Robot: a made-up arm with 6 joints.
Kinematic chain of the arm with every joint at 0, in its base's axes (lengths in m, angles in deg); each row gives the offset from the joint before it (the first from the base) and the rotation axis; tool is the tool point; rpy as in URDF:
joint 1: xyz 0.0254 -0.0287 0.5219 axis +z
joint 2: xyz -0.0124 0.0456 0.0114 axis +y
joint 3: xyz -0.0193 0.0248 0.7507 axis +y
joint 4: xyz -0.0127 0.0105 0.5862 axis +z
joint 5: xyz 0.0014 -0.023 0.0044 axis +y
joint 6: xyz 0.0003 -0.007 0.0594 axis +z
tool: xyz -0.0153 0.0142 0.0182 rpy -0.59 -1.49 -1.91
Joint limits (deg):
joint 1: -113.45..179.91
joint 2: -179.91..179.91
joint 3: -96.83..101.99
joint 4: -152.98..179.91
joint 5: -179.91..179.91
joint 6: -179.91..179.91
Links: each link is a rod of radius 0.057 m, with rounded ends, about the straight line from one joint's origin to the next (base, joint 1, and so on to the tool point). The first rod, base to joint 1, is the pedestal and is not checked.
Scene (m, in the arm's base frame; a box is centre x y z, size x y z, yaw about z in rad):
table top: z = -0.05
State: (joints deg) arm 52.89 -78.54 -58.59 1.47 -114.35 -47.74
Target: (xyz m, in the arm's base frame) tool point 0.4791 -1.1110 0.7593
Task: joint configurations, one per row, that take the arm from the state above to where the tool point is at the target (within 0.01 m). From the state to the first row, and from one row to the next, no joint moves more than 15 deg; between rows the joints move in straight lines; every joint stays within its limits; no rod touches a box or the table.
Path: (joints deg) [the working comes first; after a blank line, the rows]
Joints at the target: 115.93 -55.13 -46.02 5.46 -114.75 -47.64
Straight joint move there: clear.

1: 65.50 -73.86 -56.08 2.27 -114.43 -47.72
2: 78.11 -69.18 -53.56 3.07 -114.51 -47.70
3: 90.71 -64.50 -51.05 3.86 -114.59 -47.68
4: 103.32 -59.81 -48.54 4.66 -114.67 -47.66
5: 115.93 -55.13 -46.02 5.46 -114.75 -47.64

